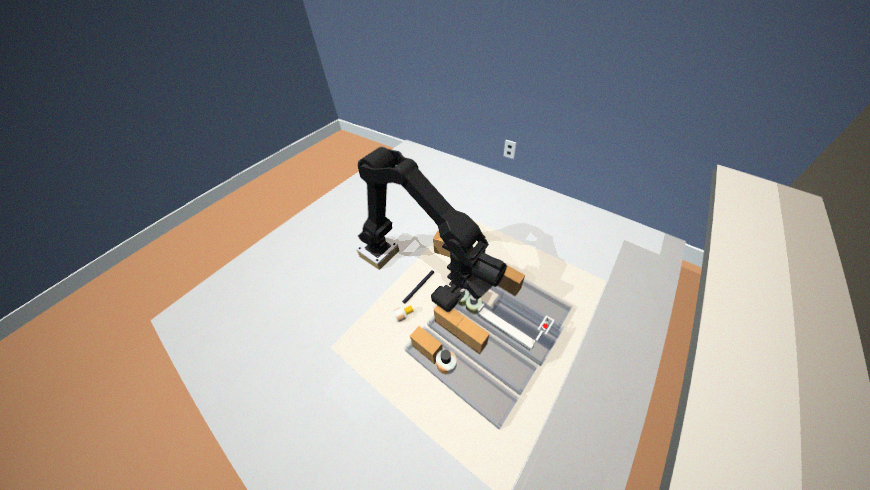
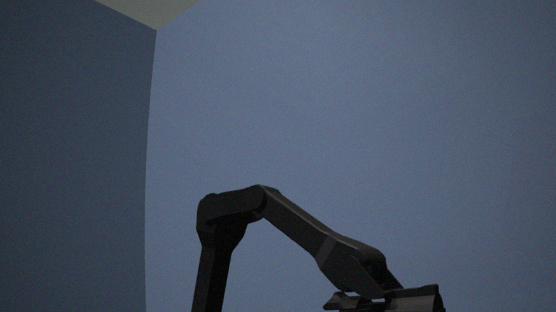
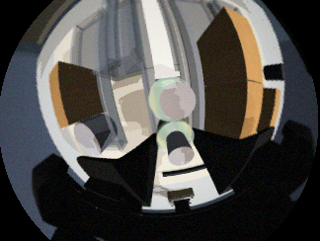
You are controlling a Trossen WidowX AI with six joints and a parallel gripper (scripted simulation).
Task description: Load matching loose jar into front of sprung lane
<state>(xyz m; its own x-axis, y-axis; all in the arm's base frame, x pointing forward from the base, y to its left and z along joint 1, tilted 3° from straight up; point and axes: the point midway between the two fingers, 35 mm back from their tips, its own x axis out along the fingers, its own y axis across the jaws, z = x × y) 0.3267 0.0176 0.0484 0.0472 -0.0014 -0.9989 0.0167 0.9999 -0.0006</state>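
The black stick lies 130 mm behind my gripper tip, 40 mm to the right of it and 30 mm below it. Round my gripper tip: sprung lane 150 mm ahead, 20 mm to the left, 10 mm below.
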